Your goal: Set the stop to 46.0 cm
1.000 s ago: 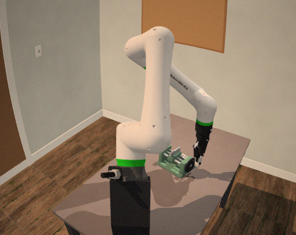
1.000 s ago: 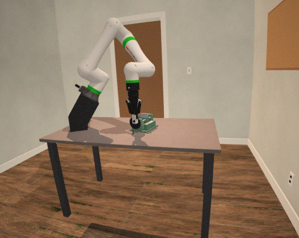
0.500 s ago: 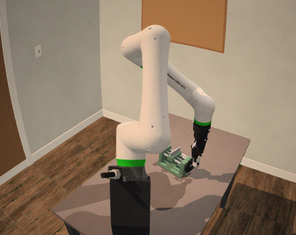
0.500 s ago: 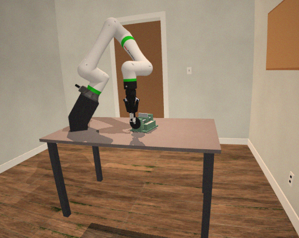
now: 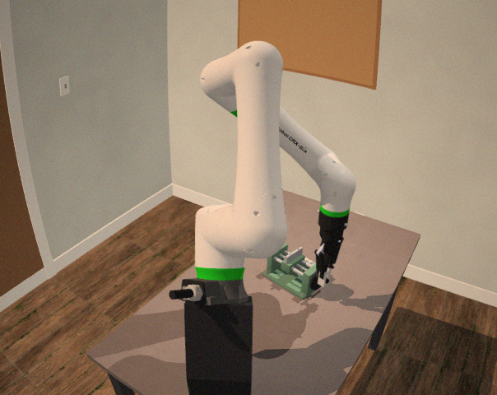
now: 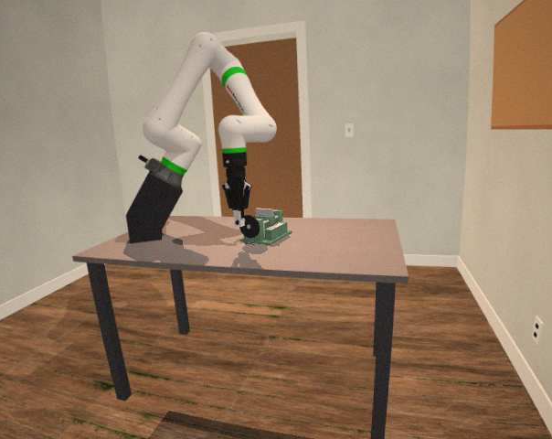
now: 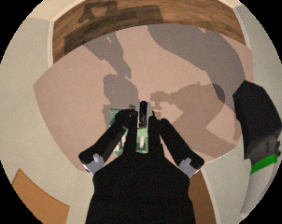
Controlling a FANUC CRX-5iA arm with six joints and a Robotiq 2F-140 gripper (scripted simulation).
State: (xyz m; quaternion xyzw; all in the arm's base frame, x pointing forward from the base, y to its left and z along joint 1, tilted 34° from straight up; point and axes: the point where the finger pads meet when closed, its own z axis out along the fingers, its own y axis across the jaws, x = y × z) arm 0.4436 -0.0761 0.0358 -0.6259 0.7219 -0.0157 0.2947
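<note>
Now: hand 2 cm to the right of the black handwheel, 2 cm above it and 1 cm short of it. From my hand the other things lie so: green stop fixture 16 cm to the left, 4 cm ahead, 3 cm below.
</note>
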